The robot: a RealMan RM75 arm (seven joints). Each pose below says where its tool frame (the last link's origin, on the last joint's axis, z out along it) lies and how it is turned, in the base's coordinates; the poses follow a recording.
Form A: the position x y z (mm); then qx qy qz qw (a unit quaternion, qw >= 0).
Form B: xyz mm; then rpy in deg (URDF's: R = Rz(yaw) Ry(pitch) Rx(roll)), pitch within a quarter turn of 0, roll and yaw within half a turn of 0. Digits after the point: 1 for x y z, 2 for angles.
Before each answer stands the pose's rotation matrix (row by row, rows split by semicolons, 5 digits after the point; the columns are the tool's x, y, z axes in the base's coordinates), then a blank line. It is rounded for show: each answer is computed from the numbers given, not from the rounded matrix.
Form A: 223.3 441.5 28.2 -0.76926 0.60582 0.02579 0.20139
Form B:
0.26464 -0.94245 0.20433; -0.92168 -0.18485 0.34109; -0.28369 -0.27859 -0.91755

223.3 441.5 28.2 -163.11 16.48 -73.98
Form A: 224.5 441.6 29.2 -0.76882 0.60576 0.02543 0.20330
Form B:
0.26482 -0.94177 0.20720; -0.92109 -0.18345 0.34341; -0.28540 -0.28179 -0.91605

224.5 441.6 29.2 -162.90 16.58 -73.96
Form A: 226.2 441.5 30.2 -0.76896 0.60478 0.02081 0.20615
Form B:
0.26761 -0.93869 0.21735; -0.92153 -0.18348 0.34222; -0.28136 -0.29187 -0.91414

226.2 441.5 30.2 -162.29 16.34 -73.81
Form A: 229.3 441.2 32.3 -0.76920 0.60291 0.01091 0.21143
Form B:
0.27275 -0.93214 0.23816; -0.92291 -0.18359 0.33842; -0.27173 -0.31211 -0.91036

229.3 441.2 32.3 -161.08 15.77 -73.54
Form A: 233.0 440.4 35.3 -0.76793 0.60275 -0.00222 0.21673
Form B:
0.27338 -0.92478 0.26468; -0.92670 -0.17944 0.33019; -0.25786 -0.33554 -0.90605

233.0 440.4 35.3 -159.68 14.94 -73.56
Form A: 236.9 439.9 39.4 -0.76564 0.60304 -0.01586 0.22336
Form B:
0.27218 -0.91634 0.29368; -0.93051 -0.17291 0.32290; -0.24510 -0.36115 -0.89972

236.9 439.9 39.4 -158.13 14.19 -73.70
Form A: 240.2 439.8 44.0 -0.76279 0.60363 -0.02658 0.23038
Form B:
0.26985 -0.90864 0.31868; -0.93313 -0.16511 0.31937; -0.23758 -0.38355 -0.89244

240.2 439.8 44.0 -156.74 13.74 -73.87
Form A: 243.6 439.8 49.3 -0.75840 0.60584 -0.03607 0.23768
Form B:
0.26332 -0.90179 0.34270; -0.93608 -0.15294 0.31681; -0.23328 -0.40422 -0.88441

243.6 439.8 49.3 -155.44 13.49 -74.29
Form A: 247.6 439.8 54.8 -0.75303 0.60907 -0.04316 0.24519
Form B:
0.25434 -0.89613 0.36368; -0.93846 -0.13783 0.31670; -0.23367 -0.42185 -0.87604

247.6 439.8 54.8 -154.29 13.51 -74.84
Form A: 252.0 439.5 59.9 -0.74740 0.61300 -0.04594 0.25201
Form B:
0.24424 -0.89316 0.37764; -0.93947 -0.12144 0.32038; -0.24029 -0.43303 -0.86876

252.0 439.5 59.9 -153.51 13.90 -75.43
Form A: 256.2 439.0 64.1 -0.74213 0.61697 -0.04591 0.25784
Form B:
0.23448 -0.89207 0.38630; -0.93942 -0.10573 0.32605; -0.25002 -0.43935 -0.86282

256.2 439.0 64.1 -153.01 14.48 -75.99
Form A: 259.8 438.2 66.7 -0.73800 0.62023 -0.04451 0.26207
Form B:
0.22666 -0.89214 0.39079; -0.93880 -0.09326 0.33161; -0.25939 -0.44203 -0.85868

259.8 438.2 66.7 -152.76 15.03 -76.43
